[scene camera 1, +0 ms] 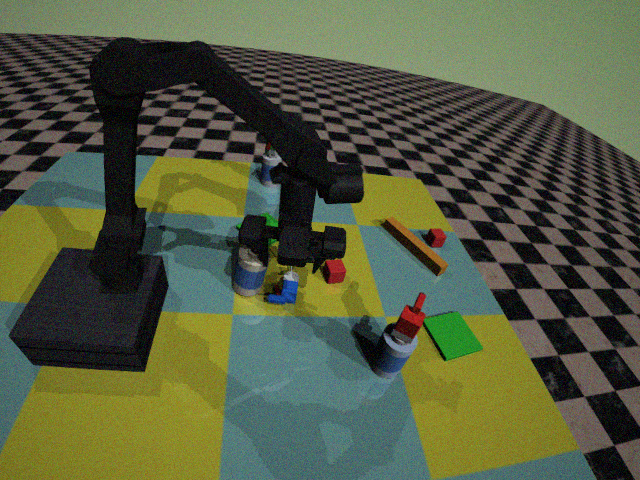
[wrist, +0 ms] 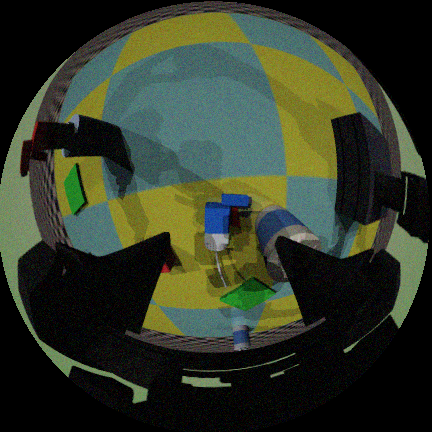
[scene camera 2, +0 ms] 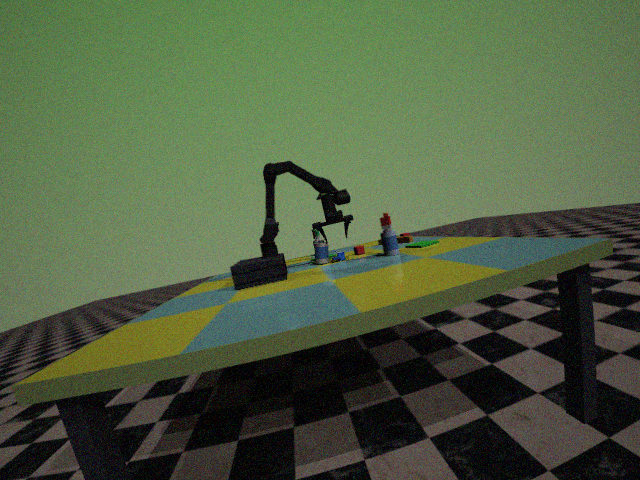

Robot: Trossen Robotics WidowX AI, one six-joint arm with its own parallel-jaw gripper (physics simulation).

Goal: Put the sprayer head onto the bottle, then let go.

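Where they show: gripper, between the fingertips: [scene camera 1: 289,268] [wrist: 225,240] [scene camera 2: 336,240]; arm's base, origin of its link: [scene camera 1: 121,279] [wrist: 378,188] [scene camera 2: 269,256].
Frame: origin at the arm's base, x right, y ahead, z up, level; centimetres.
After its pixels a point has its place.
Observation:
The blue sprayer head [scene camera 1: 290,287] @(x -1.8, y 31.9, z -5.5 cm) [scene camera 2: 339,256] @(x 0.7, y 30.3, z -6.7 cm) [wrist: 217,220] @(x -2.0, y 31.8, z -5.5 cm) with a white collar lies on the table, its thin tube pointing away from the blue part. The open-topped bottle [scene camera 1: 248,277] @(x -2.3, y 23.2, z -2.6 cm) [scene camera 2: 321,251] @(x -2.4, y 23.2, z -2.9 cm) [wrist: 280,225] @(x -2.4, y 25.2, z -1.8 cm), white with a blue band, stands upright close beside it. My gripper [scene camera 1: 290,264] @(x -1.4, y 31.1, z 0.6 cm) [scene camera 2: 336,239] @(x -1.4, y 31.1, z 0.6 cm) [wrist: 225,240] @(x -1.4, y 31.1, z 0.6 cm) is open and empty, pointing down above the sprayer head. One finger is close to the bottle's top and hides part of it in scene camera 1 and the wrist view. I cannot tell whether they touch.
A bottle with a red head [scene camera 1: 395,351] @(x 18.4, y 46.4, z 0.2 cm) [scene camera 2: 389,242] @(x 18.6, y 46.7, z -3.6 cm) stands at the front right. A red cube [scene camera 1: 334,271] @(x -5.6, y 42.3, z -5.1 cm) [scene camera 2: 359,250] @(x -5.4, y 42.5, z -6.9 cm) is near the sprayer head. Green tiles [scene camera 1: 453,335] [wrist: 248,294], an orange bar [scene camera 1: 413,245] @(x -15.5, y 67.5, z -6.5 cm), another red cube [scene camera 1: 436,237] @(x -17.3, y 75.3, z -5.2 cm) and a far bottle [scene camera 1: 268,167] @(x -46.7, y 30.5, z -2.0 cm) [wrist: 241,336] @(x -46.5, y 31.4, z -3.8 cm) are around.

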